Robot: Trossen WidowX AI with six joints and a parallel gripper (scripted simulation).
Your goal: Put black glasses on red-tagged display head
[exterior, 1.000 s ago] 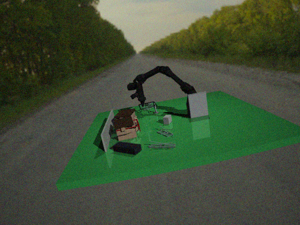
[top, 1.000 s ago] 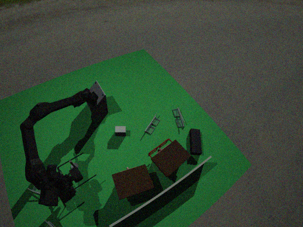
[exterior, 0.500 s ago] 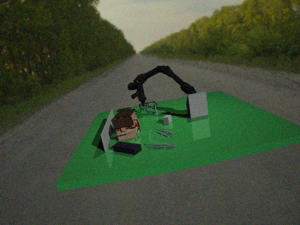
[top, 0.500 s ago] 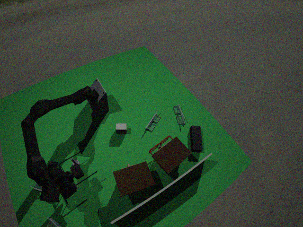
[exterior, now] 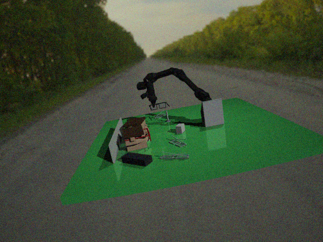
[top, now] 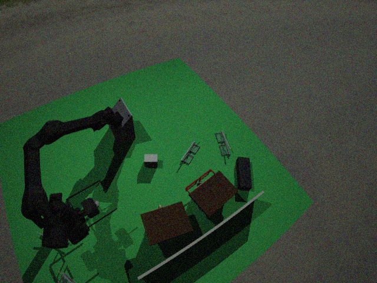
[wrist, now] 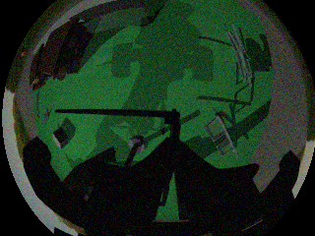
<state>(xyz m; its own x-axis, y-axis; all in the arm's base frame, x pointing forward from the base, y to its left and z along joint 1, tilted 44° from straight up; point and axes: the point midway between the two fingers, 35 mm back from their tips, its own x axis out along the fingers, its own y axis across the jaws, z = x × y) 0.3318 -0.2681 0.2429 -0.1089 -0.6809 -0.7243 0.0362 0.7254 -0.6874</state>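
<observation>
Now: gripper tip 16 cm short of the display head, 27 cm to the right of it and 6 cm above it. The rest, counted from my gripper tip: white cube (10 cm behind, 40 cm to the left, 9 cm below); small peg (8 cm behind, 7 cm to the left, 9 cm below); white backboard (31 cm ahead, 36 cm to the left, 6 cm below).
</observation>
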